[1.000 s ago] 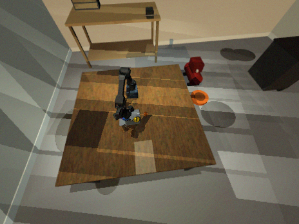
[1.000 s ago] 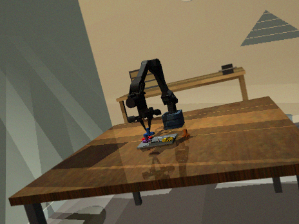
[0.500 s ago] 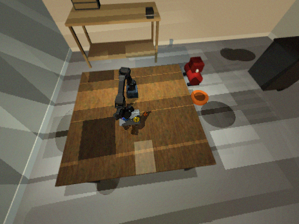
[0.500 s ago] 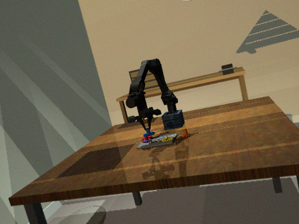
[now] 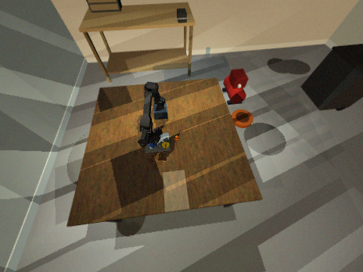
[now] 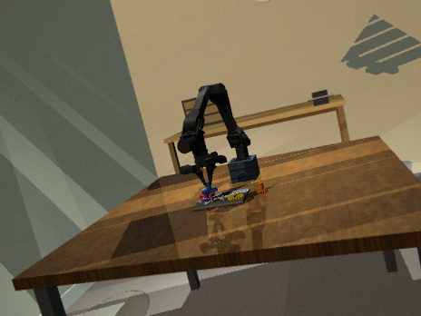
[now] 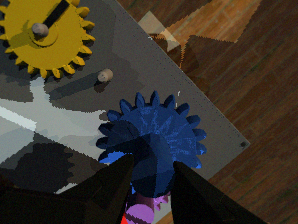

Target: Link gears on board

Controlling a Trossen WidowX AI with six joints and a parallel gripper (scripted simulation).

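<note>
Now: the purple gear 5 cm behind my gripper tip, 3 cm to the right of it and 5 cm below it. Also, from my gripper tip: yellow gear 10 cm to the left, 6 cm below; red gear 10 cm behind, 4 cm to the right, 6 cm below; blue gear 1 cm below.
</note>
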